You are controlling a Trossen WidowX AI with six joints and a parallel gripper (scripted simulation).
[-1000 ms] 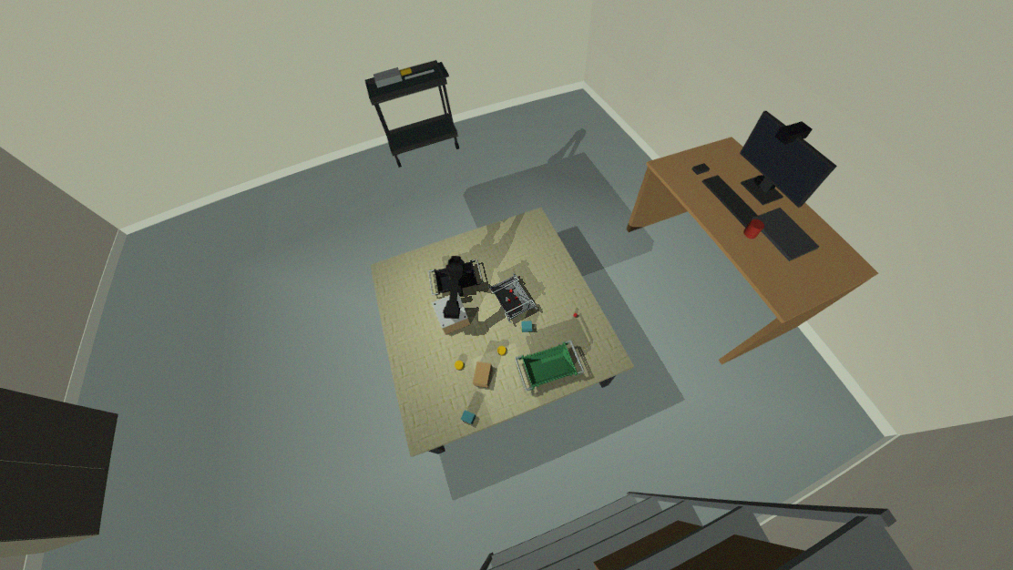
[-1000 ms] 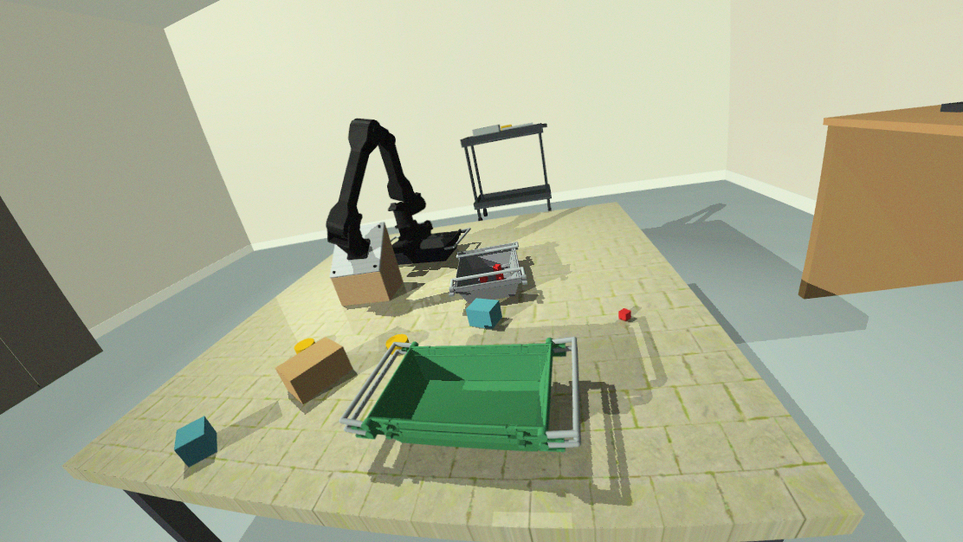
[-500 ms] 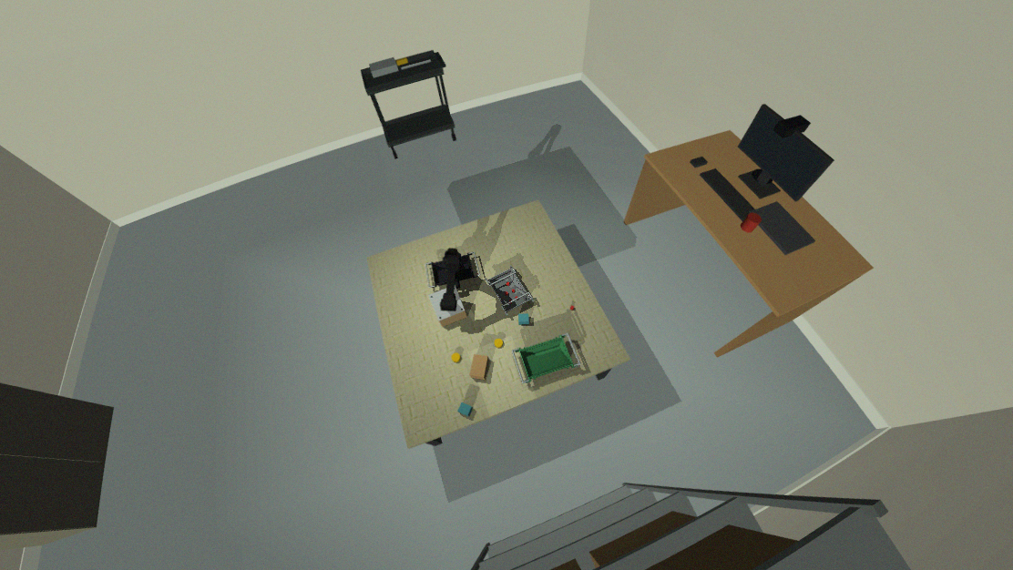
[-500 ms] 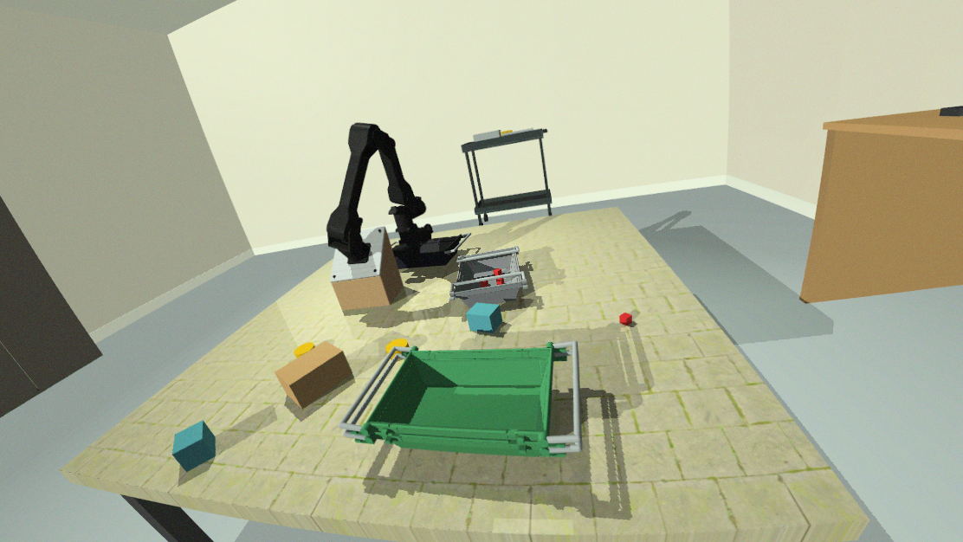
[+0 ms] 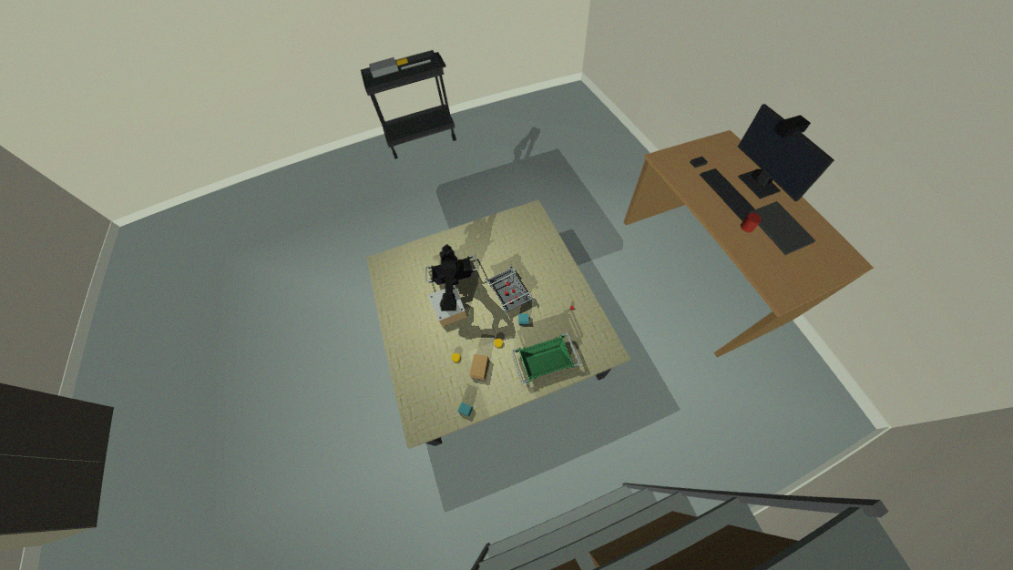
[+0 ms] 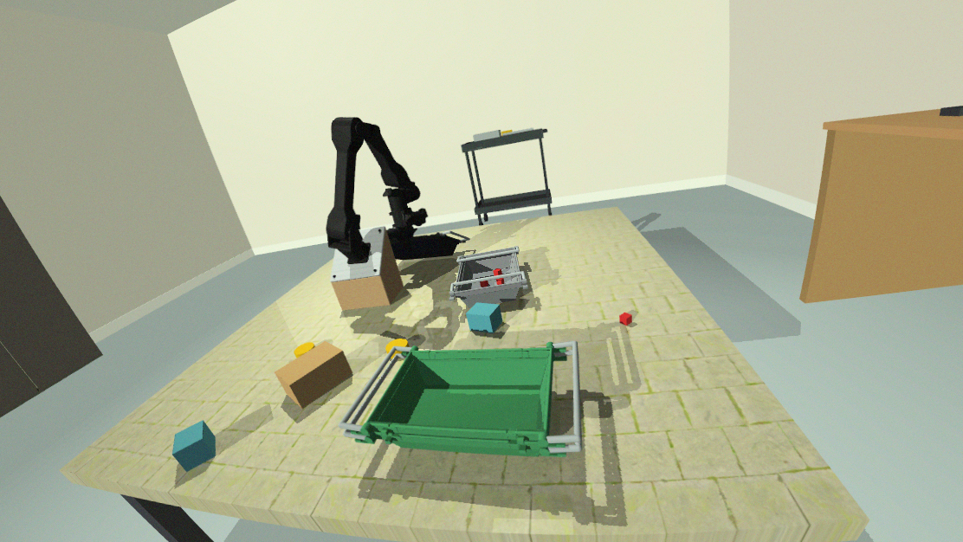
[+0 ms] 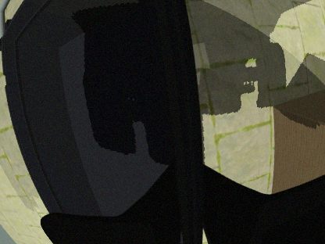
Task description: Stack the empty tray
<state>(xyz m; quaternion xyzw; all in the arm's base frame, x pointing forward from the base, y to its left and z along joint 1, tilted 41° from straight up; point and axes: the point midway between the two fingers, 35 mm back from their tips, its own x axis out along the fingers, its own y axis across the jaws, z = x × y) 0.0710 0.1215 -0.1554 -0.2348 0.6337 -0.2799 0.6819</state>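
The black tray lies 10 mm ahead of my gripper tip and 80 mm to the left of it. Round my gripper tip: tan box: 10 mm behind, 570 mm to the right, 40 mm below.
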